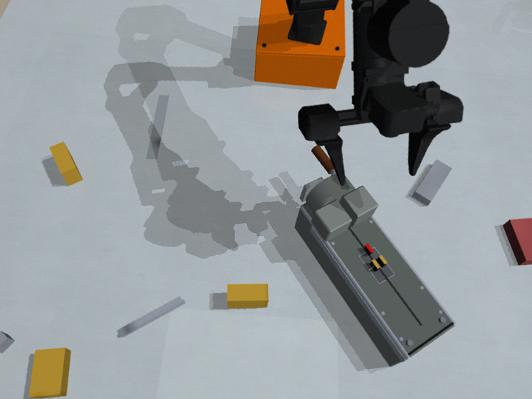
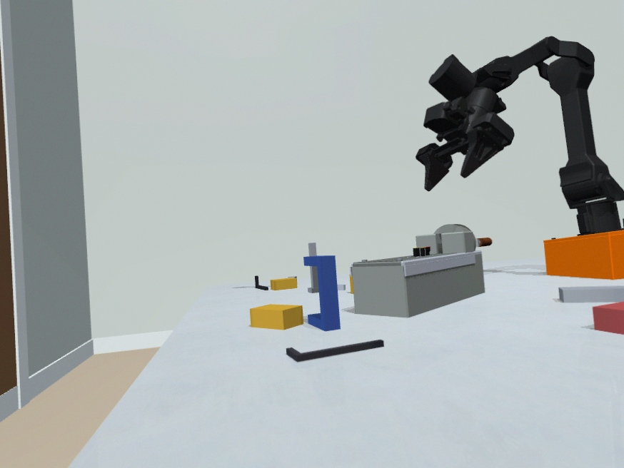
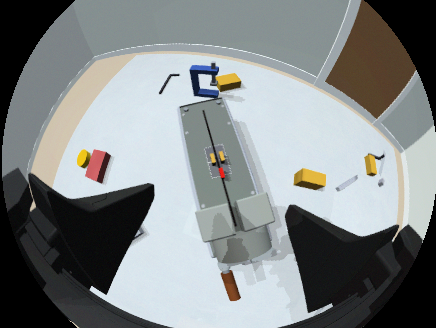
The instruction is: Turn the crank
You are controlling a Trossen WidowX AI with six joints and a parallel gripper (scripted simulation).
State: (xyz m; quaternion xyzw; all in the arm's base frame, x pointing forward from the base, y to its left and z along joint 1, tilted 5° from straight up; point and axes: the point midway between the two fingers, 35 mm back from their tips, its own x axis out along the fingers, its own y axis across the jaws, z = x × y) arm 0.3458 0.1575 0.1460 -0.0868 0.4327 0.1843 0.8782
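My gripper tip is 9 cm past the brown handle, 7 cm to the left of it and 11 cm above it. Also, from my gripper tip: red pointer (5 cm ahead, 3 cm to the left, 11 cm below); grey block (16 cm behind, 13 cm to the left, 19 cm below); blue clamp (23 cm ahead, 18 cm to the left, 14 cm below).
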